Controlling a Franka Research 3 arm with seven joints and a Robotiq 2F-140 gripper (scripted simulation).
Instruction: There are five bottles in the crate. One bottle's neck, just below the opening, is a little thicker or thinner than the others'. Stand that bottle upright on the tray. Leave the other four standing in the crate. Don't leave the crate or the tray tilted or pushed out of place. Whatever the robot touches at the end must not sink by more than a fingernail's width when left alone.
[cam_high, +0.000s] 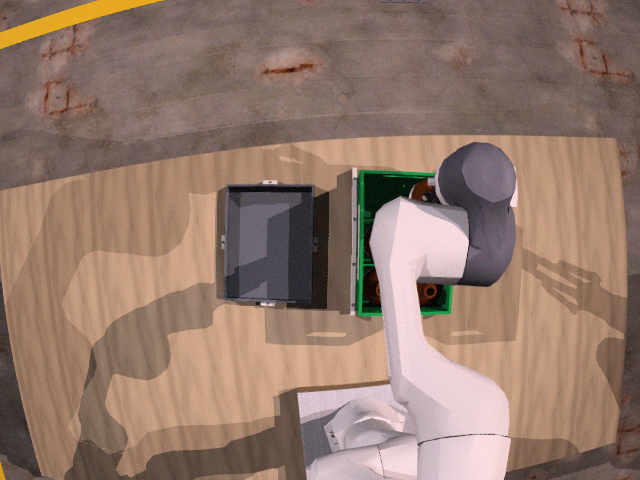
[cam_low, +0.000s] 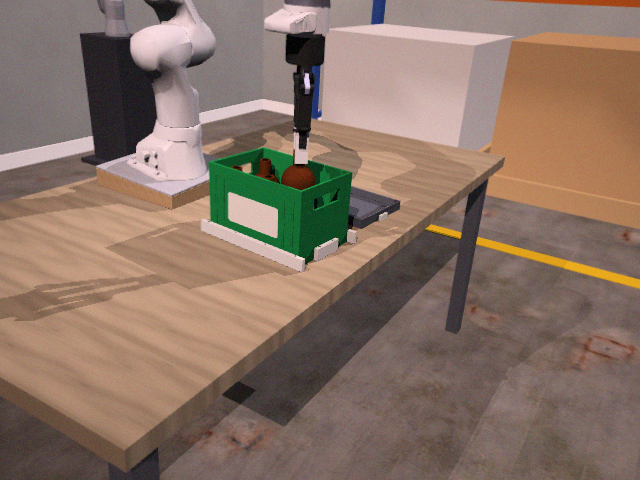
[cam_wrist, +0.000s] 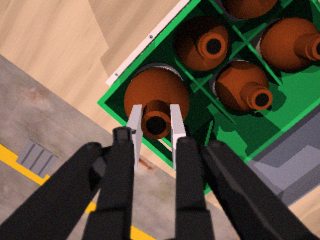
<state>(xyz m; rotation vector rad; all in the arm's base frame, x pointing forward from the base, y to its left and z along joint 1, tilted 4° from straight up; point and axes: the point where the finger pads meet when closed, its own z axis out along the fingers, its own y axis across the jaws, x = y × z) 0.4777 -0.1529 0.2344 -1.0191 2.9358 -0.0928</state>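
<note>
Right now my hand is 90 mm above the brown bottle. From my hand the other things lie so: dark grey tray: 60 mm behind, 330 mm to the left, 240 mm below; then green crate: 80 mm behind, 50 mm to the left, 170 mm below.
</note>
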